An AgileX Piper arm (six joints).
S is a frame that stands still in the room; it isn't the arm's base.
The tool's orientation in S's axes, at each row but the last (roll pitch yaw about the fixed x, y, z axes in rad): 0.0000 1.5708 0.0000; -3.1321 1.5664 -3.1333; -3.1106 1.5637 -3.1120; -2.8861 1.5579 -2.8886; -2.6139 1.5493 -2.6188; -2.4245 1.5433 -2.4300; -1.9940 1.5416 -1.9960; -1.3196 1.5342 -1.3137; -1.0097 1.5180 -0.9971
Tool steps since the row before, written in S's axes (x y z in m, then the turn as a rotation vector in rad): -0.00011 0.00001 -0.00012 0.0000 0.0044 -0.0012; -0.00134 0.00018 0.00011 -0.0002 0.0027 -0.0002; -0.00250 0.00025 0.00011 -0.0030 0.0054 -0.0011; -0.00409 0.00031 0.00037 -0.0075 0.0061 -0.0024; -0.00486 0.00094 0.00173 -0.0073 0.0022 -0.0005; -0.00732 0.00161 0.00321 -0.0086 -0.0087 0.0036; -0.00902 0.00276 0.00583 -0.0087 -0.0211 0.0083; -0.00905 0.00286 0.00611 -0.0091 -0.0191 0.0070; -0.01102 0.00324 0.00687 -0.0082 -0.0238 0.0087
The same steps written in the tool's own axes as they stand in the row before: 0.00012 0.00001 -0.00011 0.0012 0.0044 0.0000; -0.00010 0.00018 -0.00134 0.0002 0.0027 -0.0002; -0.00009 0.00025 -0.00250 0.0011 0.0054 -0.0030; -0.00032 0.00030 -0.00410 0.0025 0.0061 -0.0075; -0.00165 0.00090 -0.00490 0.0006 0.0022 -0.0073; -0.00309 0.00151 -0.00739 -0.0033 -0.0088 -0.0086; -0.00579 0.00259 -0.00910 -0.0076 -0.0213 -0.0088; -0.00629 0.00269 -0.00898 -0.0064 -0.0193 -0.0092; -0.00732 0.00306 -0.01078 -0.0079 -0.0241 -0.0083
